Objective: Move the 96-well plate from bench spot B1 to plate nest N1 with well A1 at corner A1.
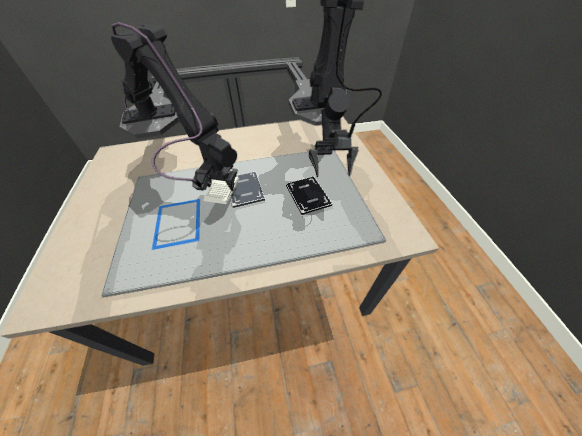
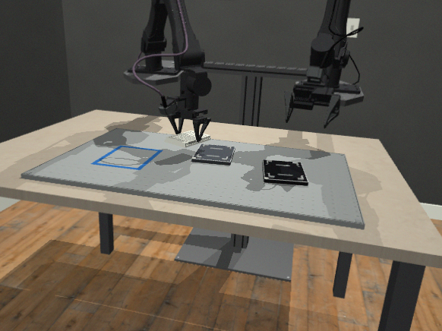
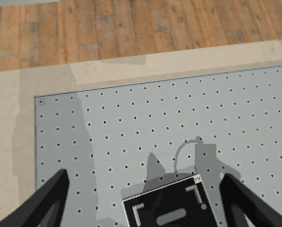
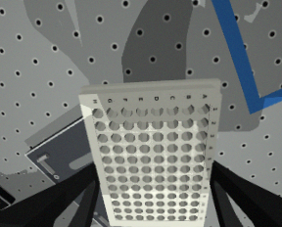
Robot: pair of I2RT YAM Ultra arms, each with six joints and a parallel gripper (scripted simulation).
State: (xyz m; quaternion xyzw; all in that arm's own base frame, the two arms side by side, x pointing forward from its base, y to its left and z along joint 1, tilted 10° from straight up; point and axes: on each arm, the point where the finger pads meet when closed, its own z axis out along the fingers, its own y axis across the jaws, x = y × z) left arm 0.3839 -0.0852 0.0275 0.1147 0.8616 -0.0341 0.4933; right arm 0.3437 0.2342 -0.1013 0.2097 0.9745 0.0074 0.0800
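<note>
My left hand is 11 cm past the white 96-well plate, 37 cm to the left of it and 13 cm above it. Also, from my left hand: black plate nest (10 cm behind, 6 cm to the right, 18 cm below).
</note>
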